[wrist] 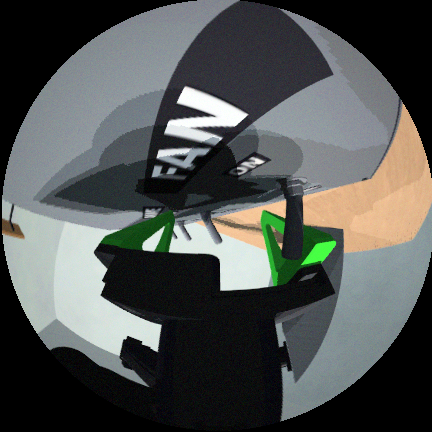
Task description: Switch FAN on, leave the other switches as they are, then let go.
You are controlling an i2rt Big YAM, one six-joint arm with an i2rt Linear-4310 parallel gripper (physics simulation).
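Pixels of known places: gripper, fingertip midpoint: (217, 214); arm's base, link origin: (290, 354).
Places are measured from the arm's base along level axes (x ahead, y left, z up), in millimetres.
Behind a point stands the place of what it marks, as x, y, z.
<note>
The grey switch panel (320, 125) fills the upper part of the wrist view, very close, with shadows across it. The white FAN lettering (200, 117) is on a dark label. A small ON label (250, 165) {443, 28, -307} is near the base of the dark FAN switch lever (293, 225) {405, 20, -296}, which sticks out from the panel. My gripper (217, 214) {392, 98, -313} is open, its green fingers wide apart with nothing between them. The FAN lever overlaps the right finger in the view, outside the gap; whether they touch is unclear. The OFF label does not show, and I cannot tell which way the lever is set.
Other switch levers (212, 229) {364, 130, -307} (185, 231) {336, 247, -309} stick out farther along the panel, seen beyond the gap between the fingers. A small, partly hidden label (151, 212) {443, 144, -294} is by the left finger. A wooden surface (380, 205) {187, -155, -422} is at the right, past the panel's edge.
</note>
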